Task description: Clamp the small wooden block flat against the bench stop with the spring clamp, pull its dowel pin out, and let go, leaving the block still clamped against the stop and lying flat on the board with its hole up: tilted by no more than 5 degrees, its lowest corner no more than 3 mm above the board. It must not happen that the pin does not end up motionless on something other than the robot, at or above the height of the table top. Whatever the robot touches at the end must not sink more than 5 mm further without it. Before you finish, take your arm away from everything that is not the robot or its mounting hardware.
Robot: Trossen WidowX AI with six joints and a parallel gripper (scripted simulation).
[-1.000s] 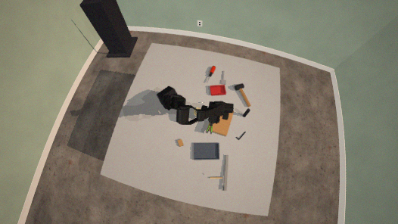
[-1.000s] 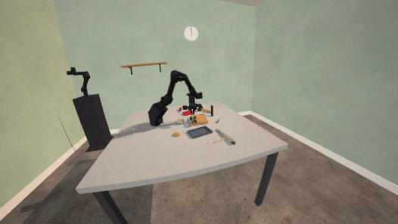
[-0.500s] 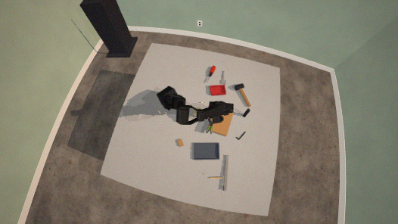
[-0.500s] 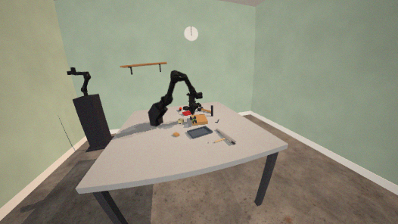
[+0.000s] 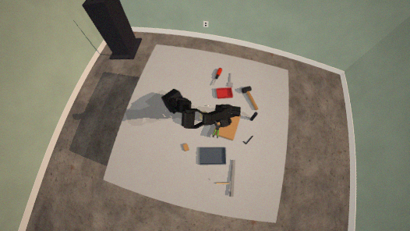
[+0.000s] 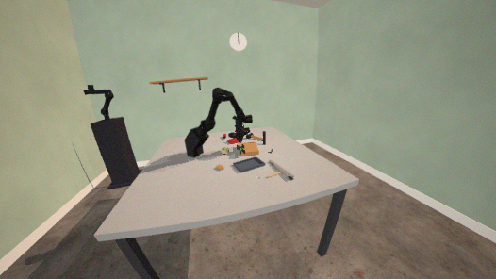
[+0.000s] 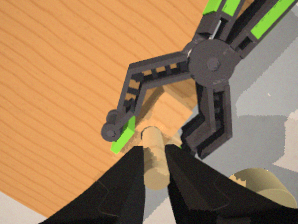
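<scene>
The dowel pin lies 4 cm below my hand. Round my hand: small wooden block (7 cm below); then bench stop (7 cm below, 1 cm to the left, 1 cm behind); then wooden board (9 cm below, 6 cm ahead).
</scene>
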